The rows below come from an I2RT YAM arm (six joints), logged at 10 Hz.
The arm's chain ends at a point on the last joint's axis. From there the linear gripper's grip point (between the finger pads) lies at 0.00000 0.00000 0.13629 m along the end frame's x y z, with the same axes.
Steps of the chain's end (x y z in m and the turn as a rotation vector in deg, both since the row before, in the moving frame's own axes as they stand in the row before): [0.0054, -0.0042, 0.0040, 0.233, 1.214, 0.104]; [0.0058, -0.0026, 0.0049, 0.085, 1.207, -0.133]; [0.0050, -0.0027, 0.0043, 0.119, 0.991, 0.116]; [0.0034, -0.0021, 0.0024, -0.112, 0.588, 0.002]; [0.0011, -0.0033, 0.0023, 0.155, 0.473, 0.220]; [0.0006, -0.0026, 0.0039, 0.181, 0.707, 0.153]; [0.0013, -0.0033, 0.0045, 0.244, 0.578, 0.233]
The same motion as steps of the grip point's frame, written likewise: [0.0083, -0.0048, 0.0040, 0.233, 1.214, 0.104]; [0.0087, -0.0028, 0.0049, 0.085, 1.207, -0.133]; [0.0074, -0.0030, 0.0043, 0.119, 0.991, 0.116]; [0.0048, -0.0018, 0.0024, -0.112, 0.588, 0.002]; [0.0022, -0.0037, 0.0023, 0.155, 0.473, 0.220]; [0.0023, -0.0030, 0.0039, 0.181, 0.707, 0.153]; [0.0027, -0.0039, 0.0045, 0.244, 0.578, 0.233]
